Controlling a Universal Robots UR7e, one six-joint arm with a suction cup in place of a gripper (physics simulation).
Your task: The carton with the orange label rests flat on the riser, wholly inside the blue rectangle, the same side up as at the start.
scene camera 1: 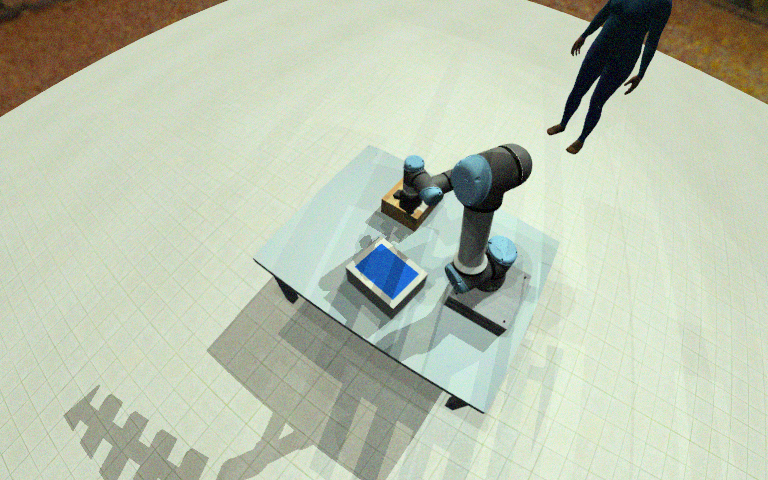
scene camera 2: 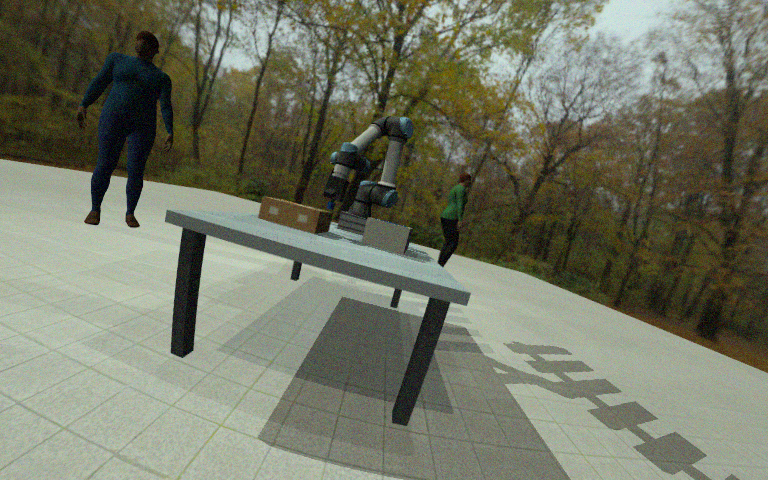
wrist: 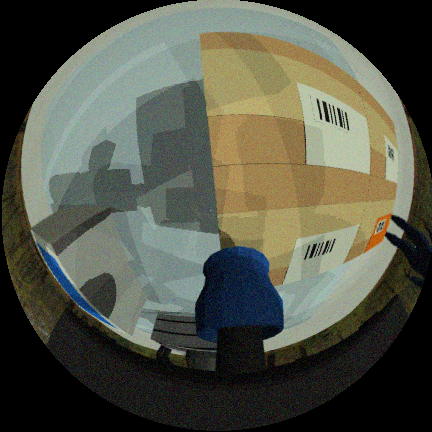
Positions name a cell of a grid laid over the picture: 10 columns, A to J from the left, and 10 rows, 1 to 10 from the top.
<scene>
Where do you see a grey riser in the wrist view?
B6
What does my suction cup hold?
Nothing.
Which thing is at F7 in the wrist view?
My suction cup.
</scene>
